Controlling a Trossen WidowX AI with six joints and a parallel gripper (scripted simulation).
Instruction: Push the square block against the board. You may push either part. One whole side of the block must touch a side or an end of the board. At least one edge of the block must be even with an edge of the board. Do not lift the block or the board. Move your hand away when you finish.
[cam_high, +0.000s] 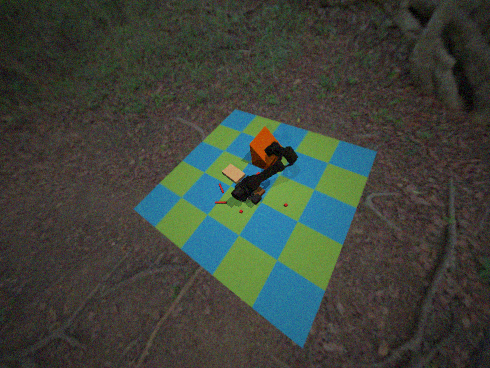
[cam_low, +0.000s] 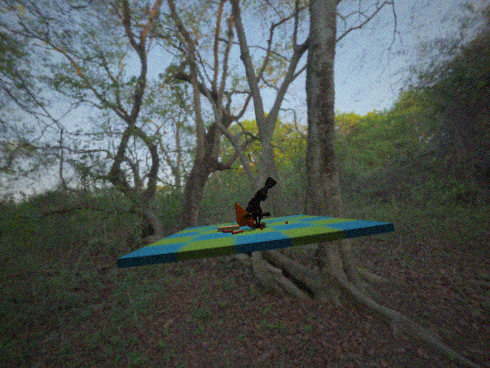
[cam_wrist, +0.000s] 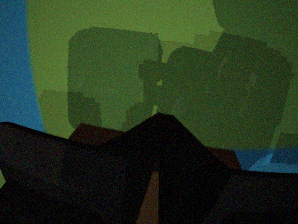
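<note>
Now: gripper tip 6 cm past the square block and 1 cm below it. From my gripper tip the other things lie so: board (9 cm behind, 23 cm to the right, 1 cm above); small red cube (18 cm behind, 5 cm to the right, 1 cm above).
</note>
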